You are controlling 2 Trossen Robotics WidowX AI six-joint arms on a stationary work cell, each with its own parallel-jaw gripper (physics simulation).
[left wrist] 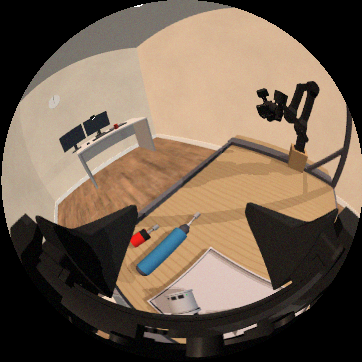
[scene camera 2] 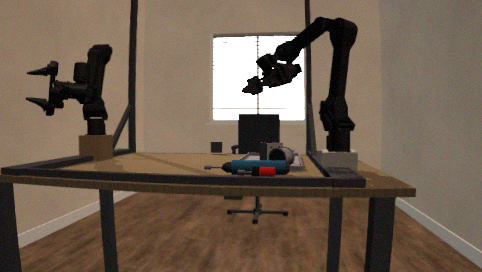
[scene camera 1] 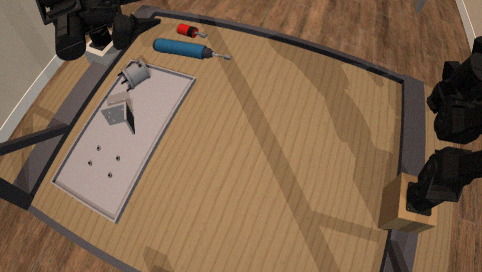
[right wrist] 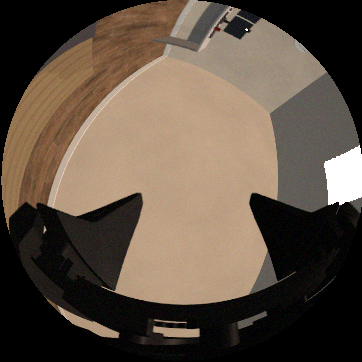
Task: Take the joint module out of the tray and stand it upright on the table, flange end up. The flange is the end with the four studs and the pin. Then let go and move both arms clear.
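The grey cylindrical joint module [scene camera 1: 136, 75] [scene camera 2: 282, 155] [left wrist: 181, 301] lies on its side at the upper end of the pale tray [scene camera 1: 155, 112] [left wrist: 225, 280] in scene camera 1. Its dark studs point down-left there. In the left wrist view the module shows low between the fingers, partly cut off by the gripper body. My left gripper [left wrist: 192, 210] is open and empty, high above the table and apart from the module. My right gripper [scene camera 2: 27, 86] [right wrist: 198, 198] is open and empty, far from the tray and facing a wall.
An angled grey bracket [scene camera 1: 116, 114] and several small nuts are in the tray. A blue screwdriver-like tool [scene camera 1: 180, 48] [scene camera 2: 257, 166] [left wrist: 162, 251] and a smaller red one [scene camera 1: 187, 30] [scene camera 2: 267, 171] [left wrist: 140, 238] lie beside the tray's upper end. A dark frame [scene camera 1: 414, 125] edges the table.
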